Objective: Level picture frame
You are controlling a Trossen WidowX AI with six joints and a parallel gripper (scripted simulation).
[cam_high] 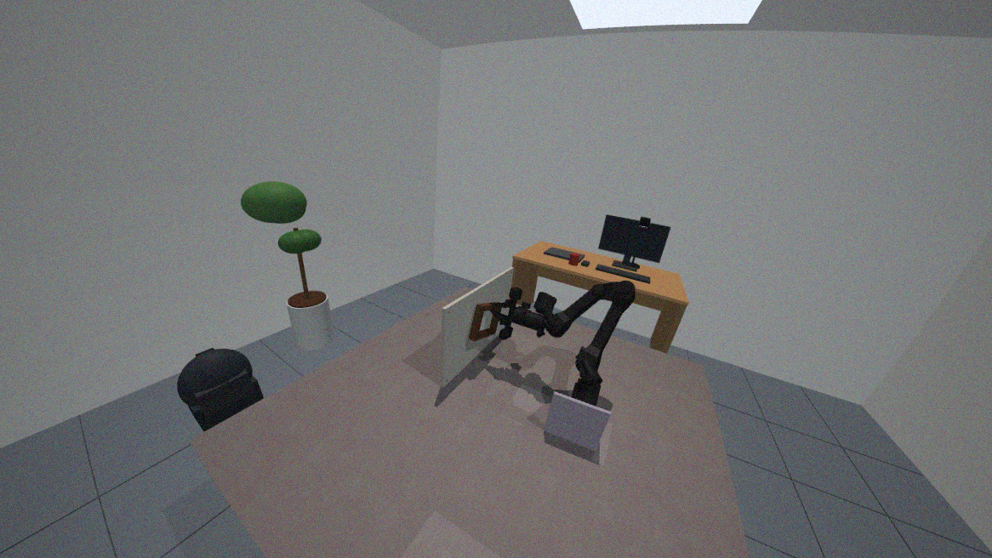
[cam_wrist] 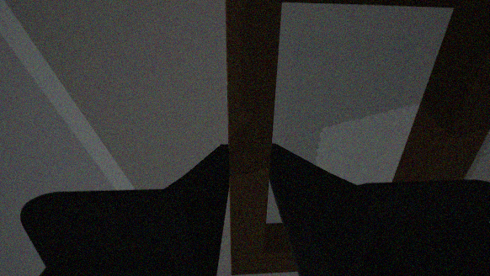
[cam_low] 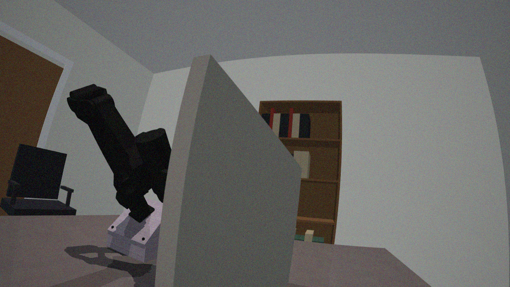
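Now: gripper tip 5 cm above the brown wooden picture frame, 2 cm to the right of it and 1 cm short of it. Round my gripper tip: wall panel 7 cm below, 2 cm ahead.
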